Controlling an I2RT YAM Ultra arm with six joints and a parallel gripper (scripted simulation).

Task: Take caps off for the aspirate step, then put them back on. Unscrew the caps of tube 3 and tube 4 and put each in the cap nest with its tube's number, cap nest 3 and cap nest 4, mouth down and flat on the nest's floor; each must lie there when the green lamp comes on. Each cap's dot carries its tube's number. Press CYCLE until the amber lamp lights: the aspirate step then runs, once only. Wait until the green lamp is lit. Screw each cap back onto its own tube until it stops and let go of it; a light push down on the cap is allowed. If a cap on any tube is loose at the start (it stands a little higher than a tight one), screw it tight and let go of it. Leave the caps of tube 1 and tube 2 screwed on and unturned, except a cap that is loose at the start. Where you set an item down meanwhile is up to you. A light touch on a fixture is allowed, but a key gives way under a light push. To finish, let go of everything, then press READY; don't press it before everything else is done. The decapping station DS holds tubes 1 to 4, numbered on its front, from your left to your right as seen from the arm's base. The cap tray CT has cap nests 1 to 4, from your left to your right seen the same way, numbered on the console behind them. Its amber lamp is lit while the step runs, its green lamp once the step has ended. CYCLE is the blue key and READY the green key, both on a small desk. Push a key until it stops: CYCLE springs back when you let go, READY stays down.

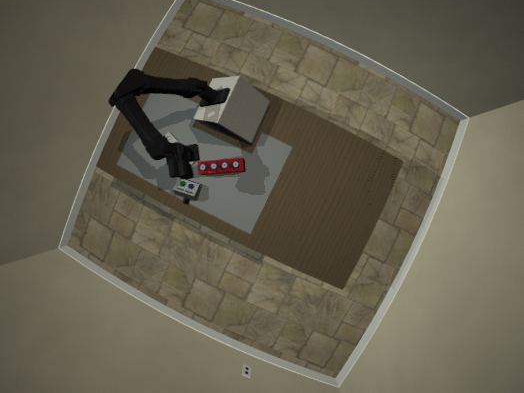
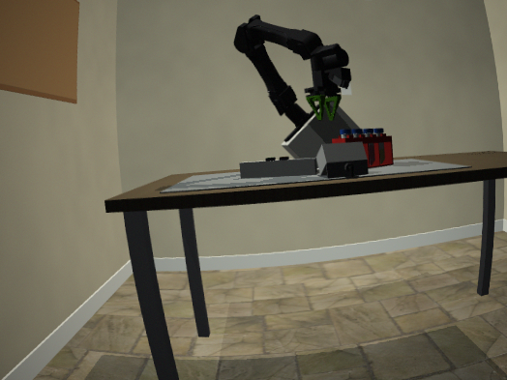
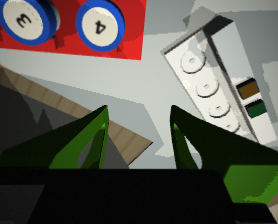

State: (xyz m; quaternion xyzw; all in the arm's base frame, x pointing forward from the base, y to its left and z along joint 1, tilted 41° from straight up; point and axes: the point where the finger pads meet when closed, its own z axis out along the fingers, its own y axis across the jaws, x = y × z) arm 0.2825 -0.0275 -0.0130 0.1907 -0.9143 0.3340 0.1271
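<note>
Right now my hand is 3 cm short of the cap 4, 5 cm to the right of it and 5 cm above it. Round my hand: blue key (14 cm ahead, 9 cm below); then cap 3 (2 cm ahead, 10 cm to the left, 5 cm below); then cap 2 (14 cm to the left, 5 cm below).
</note>
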